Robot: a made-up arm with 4 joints.
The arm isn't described. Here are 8 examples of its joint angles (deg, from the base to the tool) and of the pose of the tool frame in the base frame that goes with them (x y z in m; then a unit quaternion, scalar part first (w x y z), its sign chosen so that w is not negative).
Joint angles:
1: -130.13 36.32 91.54 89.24
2: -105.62 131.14 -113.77 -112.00
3: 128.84 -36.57 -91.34 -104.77
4: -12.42 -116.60 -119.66 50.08
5: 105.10 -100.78 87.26 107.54
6: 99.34 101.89 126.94 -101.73
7: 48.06 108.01 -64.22 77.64
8: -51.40 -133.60 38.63 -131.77
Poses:
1: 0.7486 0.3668 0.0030 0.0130 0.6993 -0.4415 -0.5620
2: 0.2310 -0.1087 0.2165 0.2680 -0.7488 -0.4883 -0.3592
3: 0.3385 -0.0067 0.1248 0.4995 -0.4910 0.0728 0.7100
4: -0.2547 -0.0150 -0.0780 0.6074 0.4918 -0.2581 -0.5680
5: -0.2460 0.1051 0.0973 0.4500 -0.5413 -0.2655 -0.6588
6: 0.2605 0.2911 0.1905 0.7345 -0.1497 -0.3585 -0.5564
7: 0.8374 0.2139 -0.0822 0.3715 -0.5429 0.5907 0.4672
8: 0.1975 -0.0076 0.2459 0.4802 0.0076 0.1542 0.8635
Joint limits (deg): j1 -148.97..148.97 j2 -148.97..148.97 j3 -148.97..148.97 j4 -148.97..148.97
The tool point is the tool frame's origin. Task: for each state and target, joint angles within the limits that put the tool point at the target. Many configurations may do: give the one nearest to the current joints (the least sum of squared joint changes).
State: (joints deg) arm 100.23 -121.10 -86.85 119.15
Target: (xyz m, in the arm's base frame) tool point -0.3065 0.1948 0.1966
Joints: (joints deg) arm 111.20 -126.90 -102.32 92.35
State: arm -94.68 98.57 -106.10 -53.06
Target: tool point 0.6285 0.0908 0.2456
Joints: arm -89.28 107.38 -84.19 -27.45
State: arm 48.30 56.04 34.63 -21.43
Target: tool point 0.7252 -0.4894 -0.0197
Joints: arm 78.90 9.37 48.20 22.88
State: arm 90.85 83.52 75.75 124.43
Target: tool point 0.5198 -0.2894 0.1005
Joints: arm 92.20 46.09 78.77 147.11
